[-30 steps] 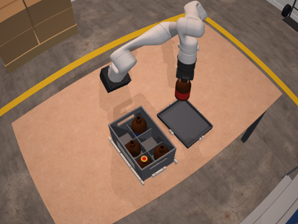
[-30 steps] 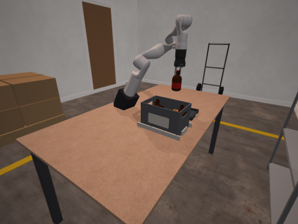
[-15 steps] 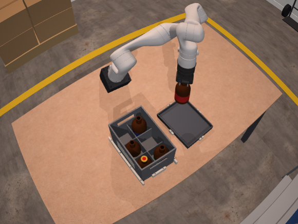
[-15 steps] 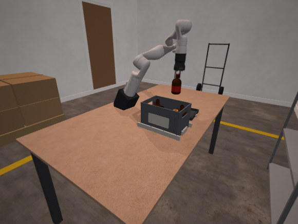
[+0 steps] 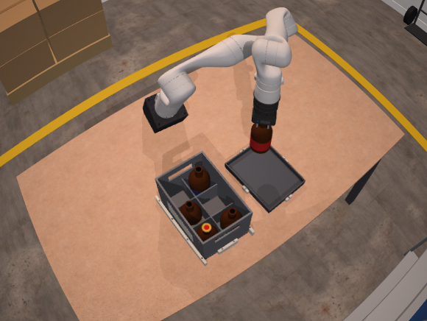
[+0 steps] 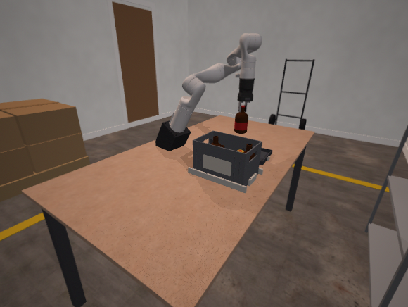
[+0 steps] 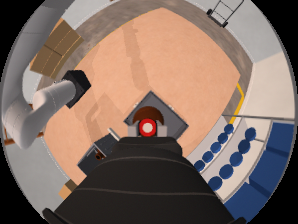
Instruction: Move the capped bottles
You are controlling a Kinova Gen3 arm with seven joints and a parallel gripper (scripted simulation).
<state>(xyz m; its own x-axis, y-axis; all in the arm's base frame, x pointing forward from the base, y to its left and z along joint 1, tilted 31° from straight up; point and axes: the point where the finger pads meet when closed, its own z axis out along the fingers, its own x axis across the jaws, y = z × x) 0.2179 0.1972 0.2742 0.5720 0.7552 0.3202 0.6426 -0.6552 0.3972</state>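
Right now my hand is 6 cm above the bottle. From my hand the other things lie so: dark tray (26 cm below, 5 cm ahead, 1 cm to the left); dark grey crate (27 cm to the right, 19 cm below, 7 cm ahead).
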